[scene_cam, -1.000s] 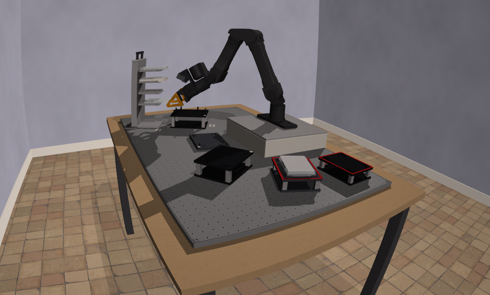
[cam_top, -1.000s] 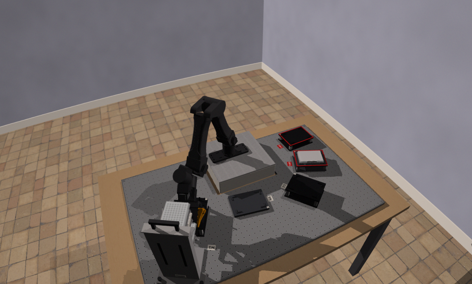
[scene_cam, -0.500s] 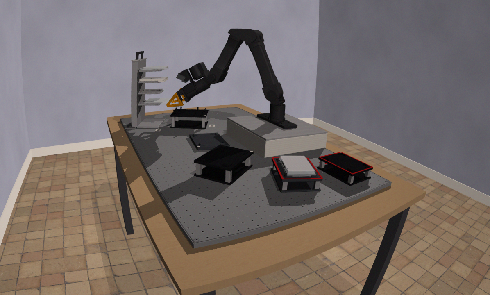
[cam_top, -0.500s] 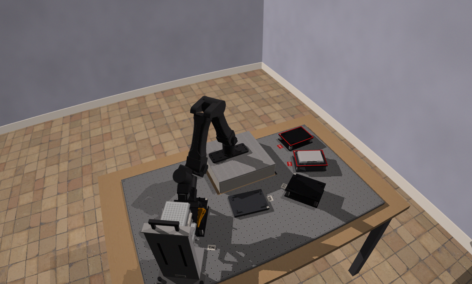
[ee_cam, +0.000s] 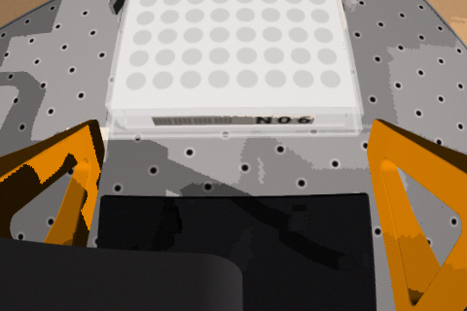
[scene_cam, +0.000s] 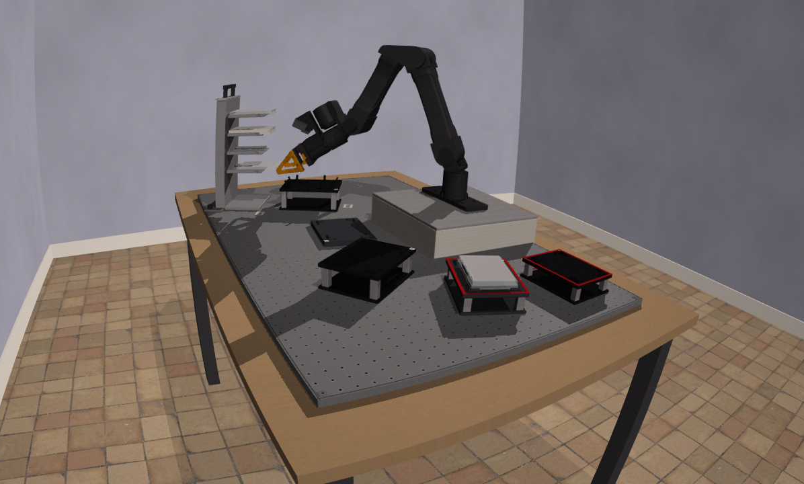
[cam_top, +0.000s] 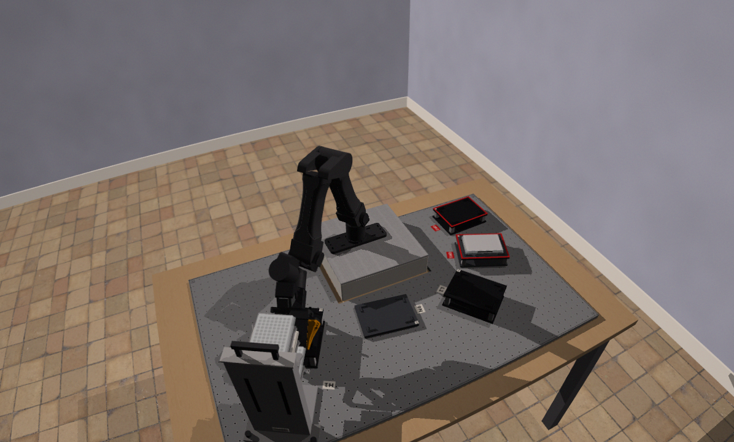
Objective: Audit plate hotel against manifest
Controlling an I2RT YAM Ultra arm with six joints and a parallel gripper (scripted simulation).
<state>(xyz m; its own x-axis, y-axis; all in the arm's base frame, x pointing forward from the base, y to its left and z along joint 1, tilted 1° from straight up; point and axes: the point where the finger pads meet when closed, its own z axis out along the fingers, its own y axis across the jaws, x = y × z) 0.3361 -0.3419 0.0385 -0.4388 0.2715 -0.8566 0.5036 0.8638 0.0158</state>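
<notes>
Right now my hand is 7 cm past the black regrip nest RG, 4 cm to the right of it and 5 cm above it. The rest, counted from my hand: flat recovery nest N6: 5 cm behind, 30 cm to the left, 10 cm below; H1 deck label: 9 cm ahead, 6 cm to the left, 11 cm below; plate hotel H1: 15 cm ahead, 9 cm to the right, 5 cm above.
</notes>
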